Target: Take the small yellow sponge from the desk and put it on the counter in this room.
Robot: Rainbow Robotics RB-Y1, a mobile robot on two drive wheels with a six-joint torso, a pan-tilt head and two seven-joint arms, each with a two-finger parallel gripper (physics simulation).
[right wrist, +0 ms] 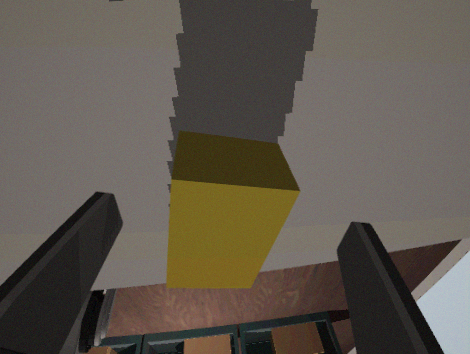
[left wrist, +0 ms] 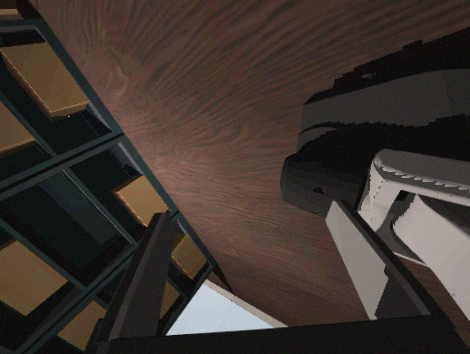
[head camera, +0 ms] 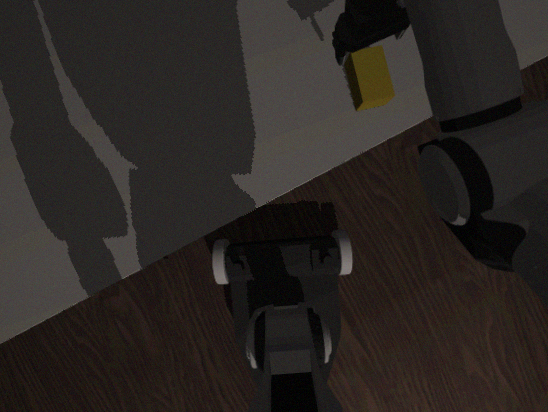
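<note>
The small yellow sponge lies on the pale desk, near the desk's front edge in the head camera. My right gripper is open, with its two fingers apart on either side of the sponge in the right wrist view; nothing is held. In the head camera it is at the sponge's upper end and hides part of the desk there. My left gripper is open and empty over the wooden floor. The counter cannot be made out for certain.
A dark green framework with orange-brown blocks in its compartments stands beyond the brown floor. My wheeled base is below the desk's front edge in the head camera. Robot body parts fill the left wrist view's right side.
</note>
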